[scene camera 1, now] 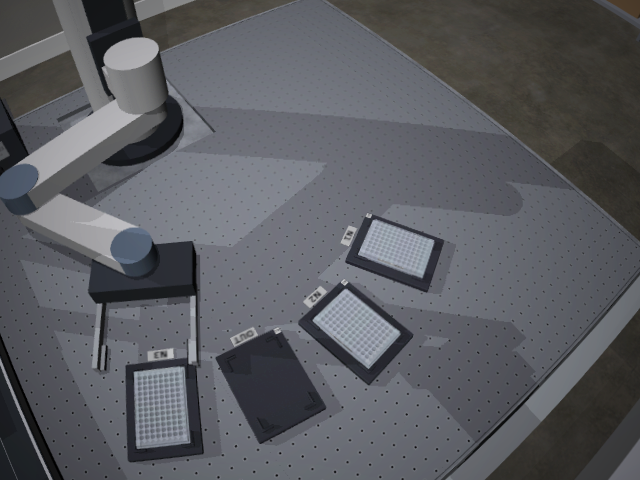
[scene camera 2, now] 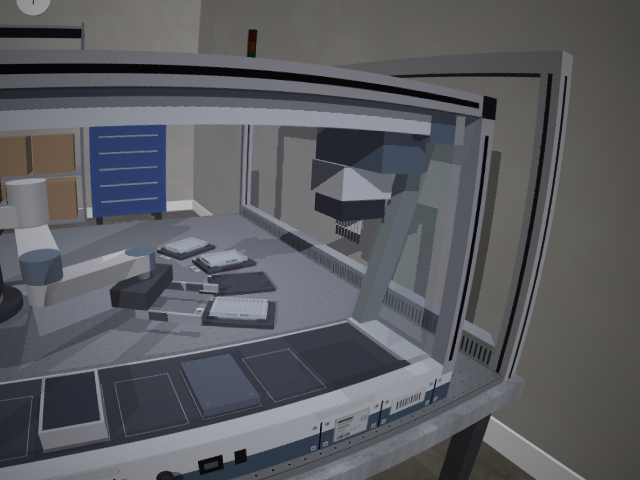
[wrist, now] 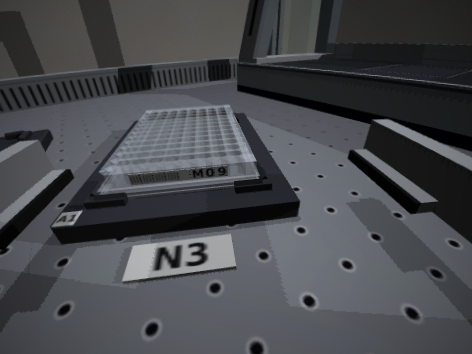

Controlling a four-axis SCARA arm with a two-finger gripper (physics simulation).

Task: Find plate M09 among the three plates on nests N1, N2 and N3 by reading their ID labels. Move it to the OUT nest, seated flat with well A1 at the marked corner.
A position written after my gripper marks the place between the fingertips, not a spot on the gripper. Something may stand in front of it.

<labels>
My gripper [scene camera 1: 144,367] carries nothing. Also in view: a plate [scene camera 1: 161,412]. A plate [scene camera 1: 405,251] rests on an N1 nest [scene camera 1: 422,284]. A plate [scene camera 1: 357,328] rests on an N2 nest [scene camera 1: 367,375].
</labels>
